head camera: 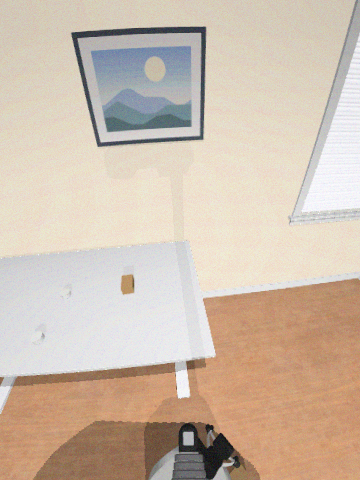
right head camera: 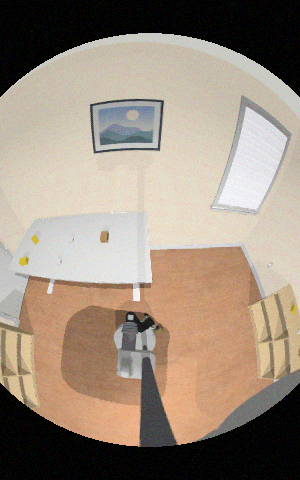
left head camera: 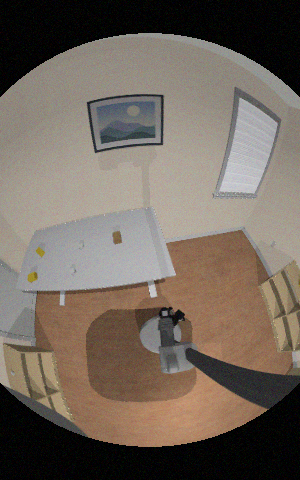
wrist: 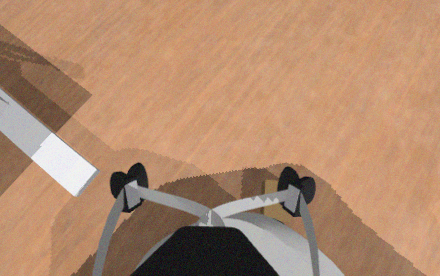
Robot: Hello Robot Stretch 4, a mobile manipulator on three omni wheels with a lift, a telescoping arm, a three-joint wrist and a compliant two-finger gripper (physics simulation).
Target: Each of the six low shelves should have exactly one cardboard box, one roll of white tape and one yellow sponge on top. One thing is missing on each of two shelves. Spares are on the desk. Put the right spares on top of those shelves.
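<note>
My gripper (head camera: 223, 445) (left head camera: 178, 315) (right head camera: 152, 321) (wrist: 213, 180) is open and empty, above the floor near the base, in front of the desk (head camera: 150, 325) (left head camera: 135, 262) (right head camera: 125, 262). On the desk, a brown cardboard box (head camera: 127, 284) (left head camera: 117, 237) (right head camera: 104, 237) stands towards the right. Two small white tape rolls lie left of it: a rear roll (head camera: 66, 292) (left head camera: 81, 245) (right head camera: 71, 239) and a front roll (head camera: 38, 337) (left head camera: 73, 270) (right head camera: 60, 261). Further left are a rear yellow sponge (left head camera: 40, 252) (right head camera: 35, 239) and a front yellow sponge (left head camera: 32, 277) (right head camera: 24, 261).
A low wooden shelf at the right, partly cut off, bears a yellow sponge (right head camera: 294, 308). Another low shelf at the left bears a small white thing (left head camera: 12, 372). A white desk foot (wrist: 65, 165) is left of the gripper in the wrist view. A picture (head camera: 150, 90) hangs behind the desk.
</note>
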